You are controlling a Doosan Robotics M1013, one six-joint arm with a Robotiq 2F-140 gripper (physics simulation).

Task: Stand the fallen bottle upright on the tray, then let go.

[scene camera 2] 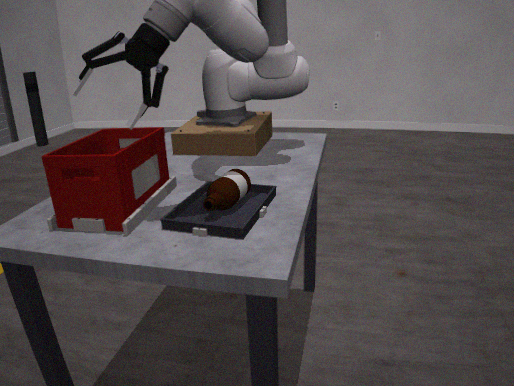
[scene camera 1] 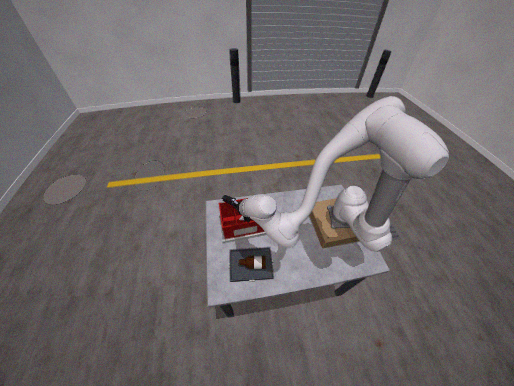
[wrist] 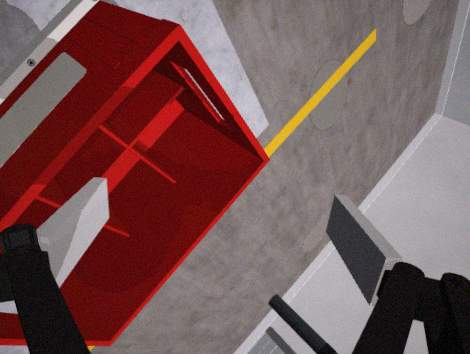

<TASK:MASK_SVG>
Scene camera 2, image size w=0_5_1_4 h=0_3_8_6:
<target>gripper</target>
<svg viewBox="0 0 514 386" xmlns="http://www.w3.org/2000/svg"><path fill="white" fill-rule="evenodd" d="M146 23L140 25L131 39L128 39L124 33L117 32L110 40L84 53L82 58L86 62L86 66L71 91L74 96L78 95L92 74L93 68L126 60L127 63L141 71L143 102L140 103L126 124L131 130L148 107L159 107L164 77L169 69L164 64L159 63L159 59L170 45L170 42ZM156 67L157 73L151 99L150 68ZM125 43L125 51L91 60L117 44Z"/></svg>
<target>brown bottle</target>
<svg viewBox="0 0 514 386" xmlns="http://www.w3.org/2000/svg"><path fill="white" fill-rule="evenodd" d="M249 176L243 170L231 169L216 179L207 189L207 197L203 203L204 208L207 211L214 211L216 209L227 210L233 207L250 191L251 181Z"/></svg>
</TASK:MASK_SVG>
